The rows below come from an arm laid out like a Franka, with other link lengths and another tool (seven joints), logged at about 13 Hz.
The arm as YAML. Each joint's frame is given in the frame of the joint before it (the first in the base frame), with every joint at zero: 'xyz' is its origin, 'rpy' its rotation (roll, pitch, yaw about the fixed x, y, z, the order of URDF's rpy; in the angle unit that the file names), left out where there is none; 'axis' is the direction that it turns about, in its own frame. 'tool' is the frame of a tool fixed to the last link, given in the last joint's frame.
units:
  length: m
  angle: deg
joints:
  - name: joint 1
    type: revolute
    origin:
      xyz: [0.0, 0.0, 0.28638]
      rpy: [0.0, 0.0, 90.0]
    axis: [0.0, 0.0, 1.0]
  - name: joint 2
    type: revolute
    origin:
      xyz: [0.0, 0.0, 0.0]
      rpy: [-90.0, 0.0, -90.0]
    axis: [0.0, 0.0, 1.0]
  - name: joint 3
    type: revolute
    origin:
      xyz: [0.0, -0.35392, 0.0]
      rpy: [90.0, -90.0, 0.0]
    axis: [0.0, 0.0, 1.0]
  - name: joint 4
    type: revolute
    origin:
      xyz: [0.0, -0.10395, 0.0]
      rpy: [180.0, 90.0, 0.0]
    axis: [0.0, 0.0, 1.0]
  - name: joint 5
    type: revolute
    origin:
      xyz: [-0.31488, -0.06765, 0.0]
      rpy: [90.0, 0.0, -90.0]
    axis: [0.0, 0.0, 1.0]
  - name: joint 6
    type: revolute
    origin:
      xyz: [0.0, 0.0, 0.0]
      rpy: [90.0, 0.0, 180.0]
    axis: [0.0, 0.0, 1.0]
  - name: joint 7
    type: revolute
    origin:
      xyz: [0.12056, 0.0, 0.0]
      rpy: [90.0, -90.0, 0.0]
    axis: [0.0, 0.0, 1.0]
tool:
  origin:
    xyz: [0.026, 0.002, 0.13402]
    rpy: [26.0, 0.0, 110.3]
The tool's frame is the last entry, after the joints.
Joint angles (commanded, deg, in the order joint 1, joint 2, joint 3, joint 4, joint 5, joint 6, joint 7), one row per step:
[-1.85, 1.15, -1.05, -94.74, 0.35, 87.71, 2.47]
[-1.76, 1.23, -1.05, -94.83, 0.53, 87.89, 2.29]
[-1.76, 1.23, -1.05, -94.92, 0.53, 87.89, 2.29]
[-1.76, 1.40, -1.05, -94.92, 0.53, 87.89, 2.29]
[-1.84, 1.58, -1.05, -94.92, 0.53, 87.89, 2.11]
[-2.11, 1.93, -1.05, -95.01, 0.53, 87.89, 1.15]
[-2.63, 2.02, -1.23, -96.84, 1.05, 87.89, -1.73]
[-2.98, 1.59, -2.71, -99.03, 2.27, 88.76, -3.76]
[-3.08, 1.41, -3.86, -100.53, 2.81, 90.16, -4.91]
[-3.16, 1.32, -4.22, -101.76, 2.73, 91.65, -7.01]
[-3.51, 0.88, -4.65, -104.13, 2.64, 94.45, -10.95]
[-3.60, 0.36, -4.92, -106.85, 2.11, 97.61, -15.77]
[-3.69, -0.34, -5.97, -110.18, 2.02, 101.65, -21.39]
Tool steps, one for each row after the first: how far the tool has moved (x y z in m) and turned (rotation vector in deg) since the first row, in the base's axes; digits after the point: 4 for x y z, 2 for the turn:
[0.0008, 0.0012, -0.0012, 0.20, -0.02, 0.25]
[0.0006, 0.0012, -0.0018, 0.21, 0.07, 0.25]
[0.0013, 0.0012, -0.0034, 0.21, 0.24, 0.25]
[0.0020, 0.0004, -0.0051, 0.24, 0.42, 0.35]
[0.0034, -0.0022, -0.0090, 0.41, 0.84, 1.02]
[0.0003, -0.0073, -0.0236, 1.53, 2.65, 3.09]
[-0.0054, -0.0207, -0.0346, 3.18, 3.31, 3.04]
[-0.0072, -0.0308, -0.0418, 3.90, 3.07, 2.78]
[-0.0067, -0.0353, -0.0477, 4.11, 2.63, 4.36]
[-0.0070, -0.0430, -0.0565, 4.51, 1.60, 7.39]
[-0.0071, -0.0476, -0.0664, 4.54, 0.58, 11.84]
[-0.0090, -0.0580, -0.0776, 4.88, -1.01, 16.21]

